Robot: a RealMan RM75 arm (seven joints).
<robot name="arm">
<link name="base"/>
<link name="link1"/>
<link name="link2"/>
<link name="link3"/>
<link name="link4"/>
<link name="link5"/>
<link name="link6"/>
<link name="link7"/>
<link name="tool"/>
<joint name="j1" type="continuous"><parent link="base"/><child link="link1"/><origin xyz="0 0 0.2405"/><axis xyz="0 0 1"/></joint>
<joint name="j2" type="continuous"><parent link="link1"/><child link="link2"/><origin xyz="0 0 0" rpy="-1.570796 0 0"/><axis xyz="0 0 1"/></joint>
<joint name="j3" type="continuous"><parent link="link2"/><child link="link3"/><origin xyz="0 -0.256 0" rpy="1.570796 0 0"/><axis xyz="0 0 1"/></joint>
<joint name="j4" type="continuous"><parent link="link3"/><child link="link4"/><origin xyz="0 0 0" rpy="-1.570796 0 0"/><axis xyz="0 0 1"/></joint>
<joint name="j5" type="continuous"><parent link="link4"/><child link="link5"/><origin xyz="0 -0.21 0" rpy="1.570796 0 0"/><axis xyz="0 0 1"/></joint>
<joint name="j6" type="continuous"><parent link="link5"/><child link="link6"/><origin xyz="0 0 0" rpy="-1.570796 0 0"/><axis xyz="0 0 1"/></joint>
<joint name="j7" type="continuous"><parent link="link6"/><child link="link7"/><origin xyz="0 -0.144 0" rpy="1.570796 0 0"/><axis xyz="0 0 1"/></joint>
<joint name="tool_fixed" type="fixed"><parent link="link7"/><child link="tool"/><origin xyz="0 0 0"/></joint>
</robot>
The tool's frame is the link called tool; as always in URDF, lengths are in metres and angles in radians. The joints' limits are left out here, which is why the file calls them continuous.
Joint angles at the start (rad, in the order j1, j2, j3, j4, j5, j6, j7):
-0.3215 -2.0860 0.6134 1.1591 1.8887 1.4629 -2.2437
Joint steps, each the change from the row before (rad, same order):
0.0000 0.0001 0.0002 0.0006 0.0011 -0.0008 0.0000
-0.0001 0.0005 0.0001 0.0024 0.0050 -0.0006 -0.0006
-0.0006 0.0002 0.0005 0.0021 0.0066 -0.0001 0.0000
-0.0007 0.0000 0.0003 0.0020 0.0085 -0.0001 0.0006
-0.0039 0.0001 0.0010 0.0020 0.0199 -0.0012 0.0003
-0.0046 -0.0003 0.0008 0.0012 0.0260 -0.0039 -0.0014
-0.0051 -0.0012 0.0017 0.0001 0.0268 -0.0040 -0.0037
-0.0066 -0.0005 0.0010 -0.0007 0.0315 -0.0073 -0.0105
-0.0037 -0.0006 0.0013 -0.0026 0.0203 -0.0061 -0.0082
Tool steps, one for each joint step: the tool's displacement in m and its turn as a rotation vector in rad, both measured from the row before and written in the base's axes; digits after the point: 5 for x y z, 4 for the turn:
-0.00010 0.00007 0.00009 0.0003 0.0015 0.0005
-0.00033 0.00003 0.00028 -0.0009 0.0055 0.0016
-0.00027 0.00006 -0.00012 -0.0025 0.0066 0.0012
-0.00047 0.00001 -0.00032 -0.0033 0.0081 0.0017
-0.00078 0.00066 -0.00115 -0.0087 0.0168 0.0042
-0.00158 0.00082 -0.00159 -0.0102 0.0198 0.0093
-0.00146 0.00086 -0.00228 -0.0123 0.0176 0.0108
-0.00207 0.00135 -0.00199 -0.0122 0.0174 0.0184
-0.00178 0.00072 -0.00176 -0.0085 0.0093 0.0147

